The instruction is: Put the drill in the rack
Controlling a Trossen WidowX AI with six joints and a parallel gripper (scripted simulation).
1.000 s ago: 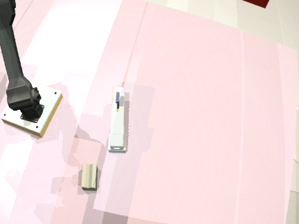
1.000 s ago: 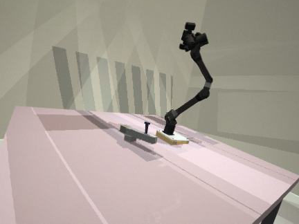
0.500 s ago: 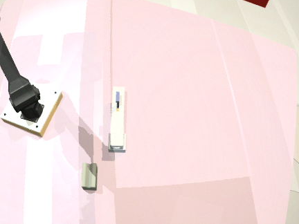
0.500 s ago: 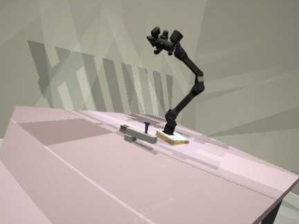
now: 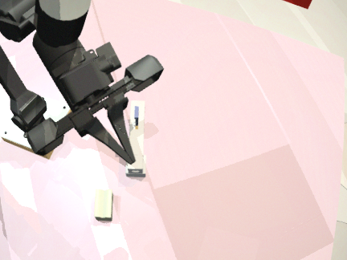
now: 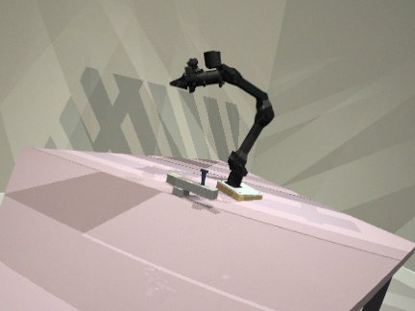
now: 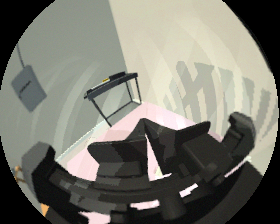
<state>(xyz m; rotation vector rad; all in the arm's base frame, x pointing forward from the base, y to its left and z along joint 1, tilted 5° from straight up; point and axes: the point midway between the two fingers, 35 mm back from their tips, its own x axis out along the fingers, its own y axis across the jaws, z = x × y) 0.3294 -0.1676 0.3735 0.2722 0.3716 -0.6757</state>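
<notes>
Right now the dark blue key is 32 cm below my gripper tip, 24 cm to the left of it and 7 cm behind it. The rest, counted from my gripper tip: housing block (38 cm below, 21 cm to the left, 6 cm behind).
</notes>
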